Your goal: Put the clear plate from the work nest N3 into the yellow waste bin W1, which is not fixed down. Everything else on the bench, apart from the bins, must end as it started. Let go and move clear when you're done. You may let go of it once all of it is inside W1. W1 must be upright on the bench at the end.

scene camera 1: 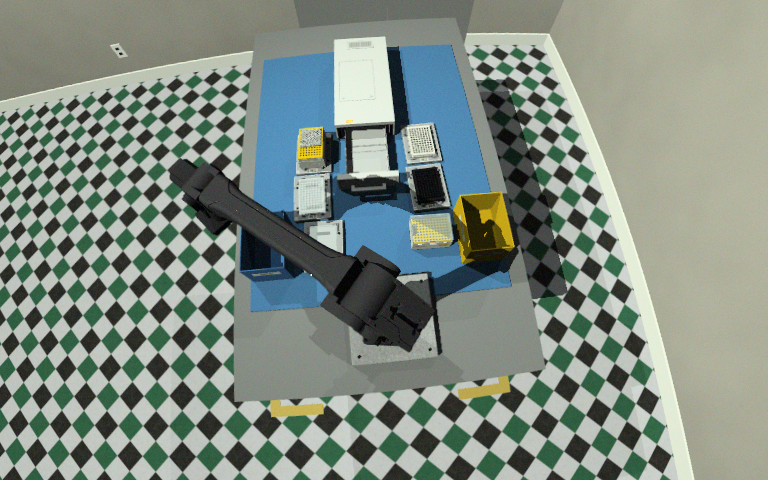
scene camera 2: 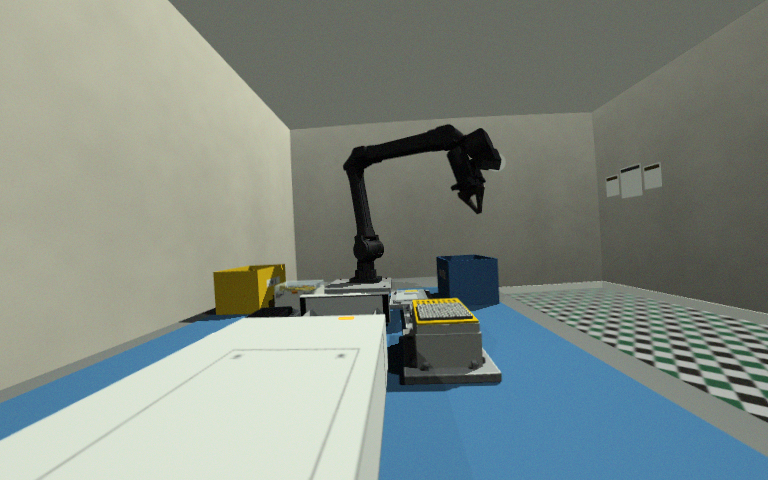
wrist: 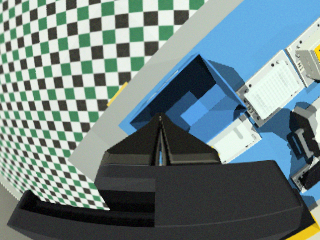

Labels:
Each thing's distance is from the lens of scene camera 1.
blue bin [scene camera 1: 255, 255]: 117 cm
white instrument [scene camera 1: 362, 90]: 133 cm
The marked spots on the white instrument and the blue bin are 68 cm apart.

